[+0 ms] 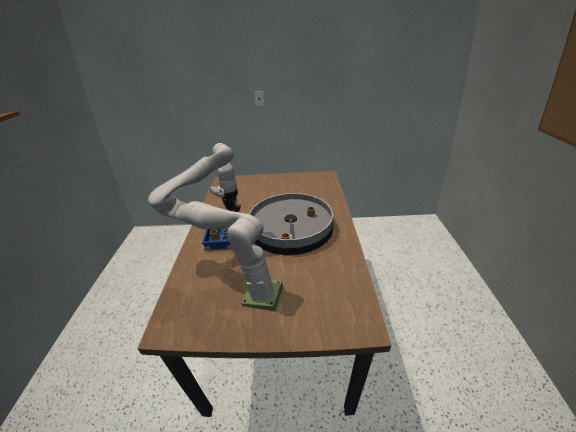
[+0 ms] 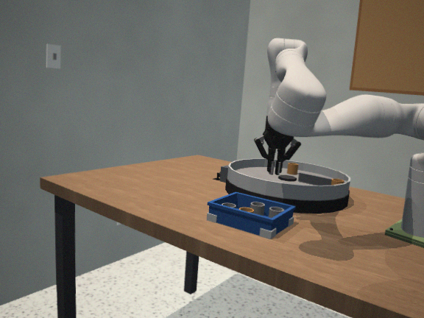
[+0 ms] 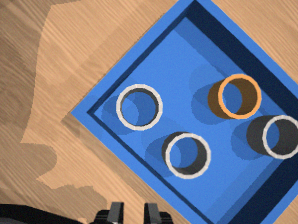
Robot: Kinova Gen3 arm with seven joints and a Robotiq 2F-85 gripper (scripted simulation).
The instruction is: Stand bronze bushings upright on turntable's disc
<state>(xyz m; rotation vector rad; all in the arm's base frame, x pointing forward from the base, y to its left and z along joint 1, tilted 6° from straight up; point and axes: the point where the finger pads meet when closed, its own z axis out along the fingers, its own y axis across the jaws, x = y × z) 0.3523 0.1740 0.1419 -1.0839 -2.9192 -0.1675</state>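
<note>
Right now the blue crate is 90 mm to the left of my hand and 120 mm below it. Round my hand: grey turntable disc 100 mm ahead, 260 mm to the right, 90 mm below.
</note>
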